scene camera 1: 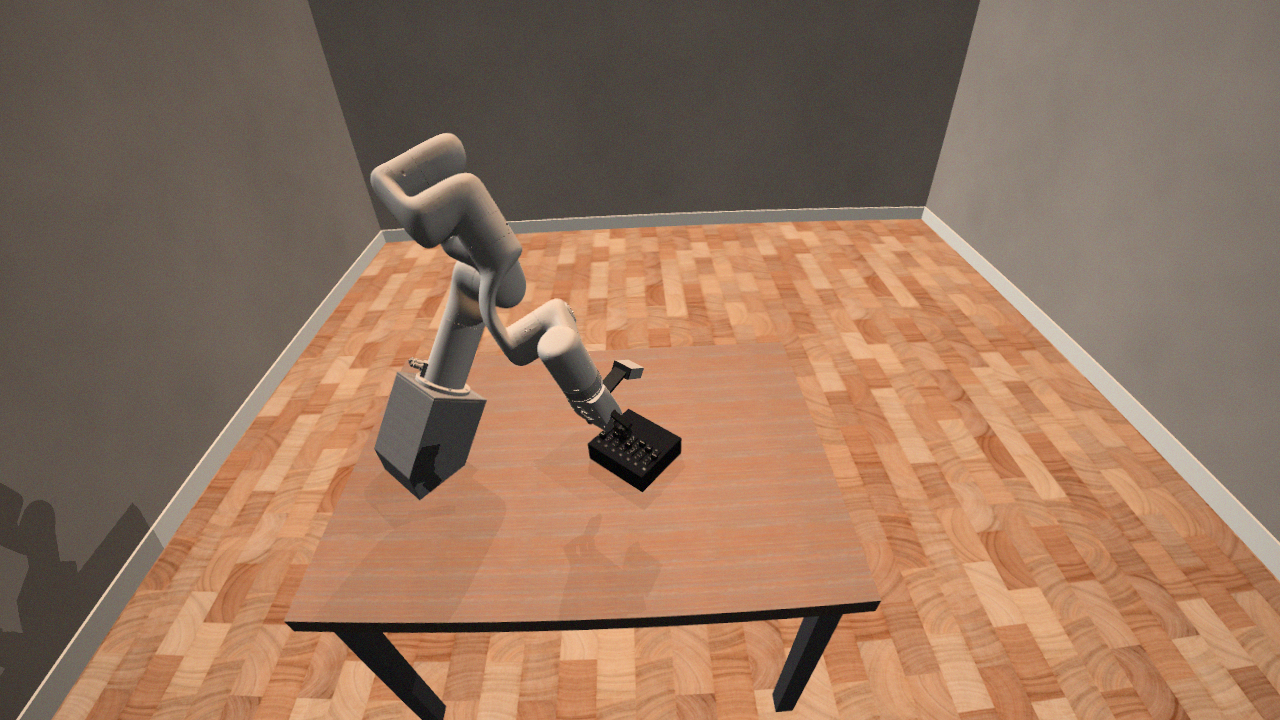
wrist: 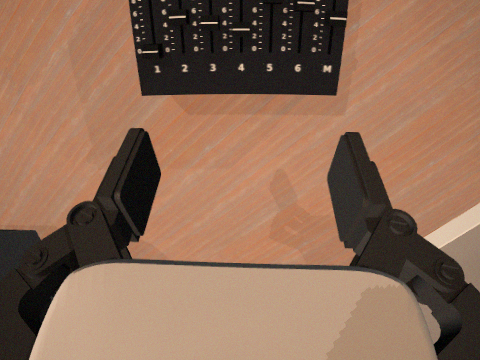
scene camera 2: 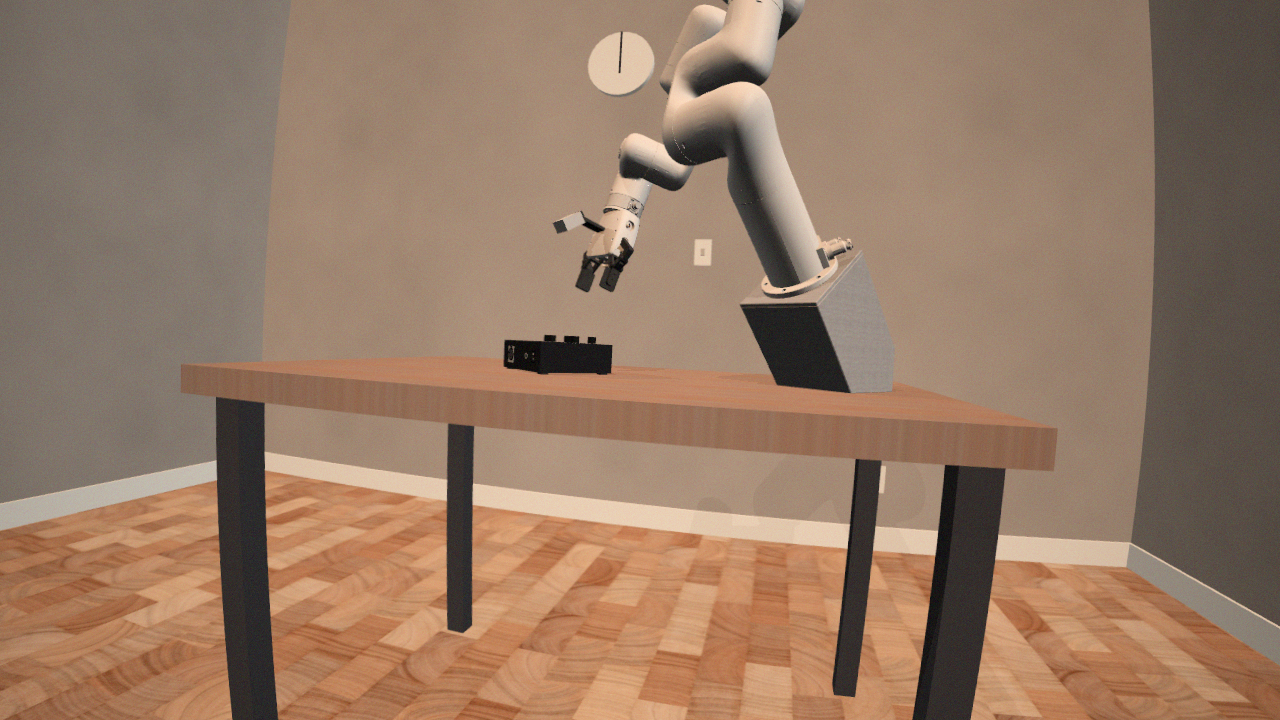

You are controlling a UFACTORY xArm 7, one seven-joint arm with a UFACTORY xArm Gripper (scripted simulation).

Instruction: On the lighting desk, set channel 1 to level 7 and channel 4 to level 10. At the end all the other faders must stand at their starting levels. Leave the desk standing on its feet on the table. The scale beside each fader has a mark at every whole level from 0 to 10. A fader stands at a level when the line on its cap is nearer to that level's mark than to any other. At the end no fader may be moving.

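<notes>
Scene camera 2 shows me my gripper (scene camera 2: 593, 289). I see the gripper (scene camera 1: 610, 428) in scene camera 1 as well, and in the wrist view I find it (wrist: 243, 152) too.
</notes>
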